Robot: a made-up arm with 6 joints.
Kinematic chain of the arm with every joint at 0, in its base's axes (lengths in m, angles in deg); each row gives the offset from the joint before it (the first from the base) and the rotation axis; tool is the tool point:
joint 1: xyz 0 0 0.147 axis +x
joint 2: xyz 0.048 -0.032 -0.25 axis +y
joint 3: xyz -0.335 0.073 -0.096 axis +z
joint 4: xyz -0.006 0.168 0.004 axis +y
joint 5: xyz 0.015 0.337 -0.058 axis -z
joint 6: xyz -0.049 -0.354 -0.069 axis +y
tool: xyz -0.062 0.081 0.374
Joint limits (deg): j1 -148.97..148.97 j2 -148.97..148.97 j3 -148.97..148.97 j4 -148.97..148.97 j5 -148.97..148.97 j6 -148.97..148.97
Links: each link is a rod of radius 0.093 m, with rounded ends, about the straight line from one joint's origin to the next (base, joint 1, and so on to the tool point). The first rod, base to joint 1, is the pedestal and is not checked.
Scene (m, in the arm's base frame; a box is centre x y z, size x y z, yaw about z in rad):
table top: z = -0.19
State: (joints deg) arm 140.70 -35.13 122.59 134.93 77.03 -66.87
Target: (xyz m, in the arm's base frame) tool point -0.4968 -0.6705 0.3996
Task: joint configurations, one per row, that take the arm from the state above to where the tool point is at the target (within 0.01 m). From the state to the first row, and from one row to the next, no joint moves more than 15 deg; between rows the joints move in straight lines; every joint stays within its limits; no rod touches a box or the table.
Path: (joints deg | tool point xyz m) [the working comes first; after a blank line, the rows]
Joints at the target: 148.97 16.12 52.61 144.14 48.42 -67.20
Straight joint move there: clear.

1: 142.35 -24.88 108.59 136.77 71.31 -66.94 | -1.1068 0.3395 0.6074
2: 144.01 -14.63 94.60 138.62 65.59 -67.00 | -1.0940 -0.0061 0.5671
3: 145.66 -4.38 80.60 140.46 59.86 -67.07 | -0.9702 -0.3128 0.5006
4: 147.32 5.87 66.61 142.30 54.14 -67.14 | -0.7583 -0.5418 0.4369
5: 148.97 16.12 52.61 144.14 48.42 -67.20 | -0.4967 -0.6705 0.3996

